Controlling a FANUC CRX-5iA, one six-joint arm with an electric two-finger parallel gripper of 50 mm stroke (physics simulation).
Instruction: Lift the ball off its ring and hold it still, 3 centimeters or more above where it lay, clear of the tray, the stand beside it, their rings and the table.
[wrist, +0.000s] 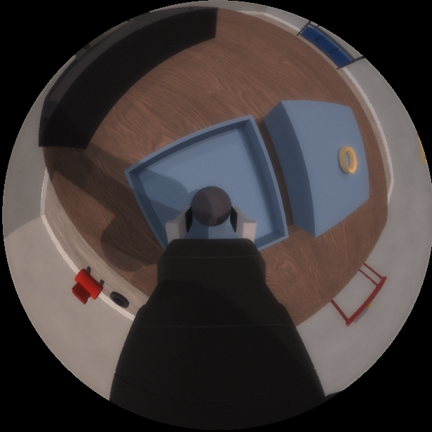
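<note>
A dark grey ball (211, 206) shows in the wrist view over the blue tray (205, 131), between and slightly beyond my fingertips. My gripper (211, 213) is open, with one finger on each side of the ball. The log-free look at the gaps is too small to tell whether a pad touches it. The ball's own ring is hidden. The blue stand (320, 135) is to the right of the tray, and a yellow ring (348, 160) lies on its top.
A long black block (130, 65) stands at the upper left of the brown wooden table (220, 85). A narrow gap separates tray and stand. Beyond the table are a red object (89, 284), a red frame (366, 304) and a blue rack at the upper right.
</note>
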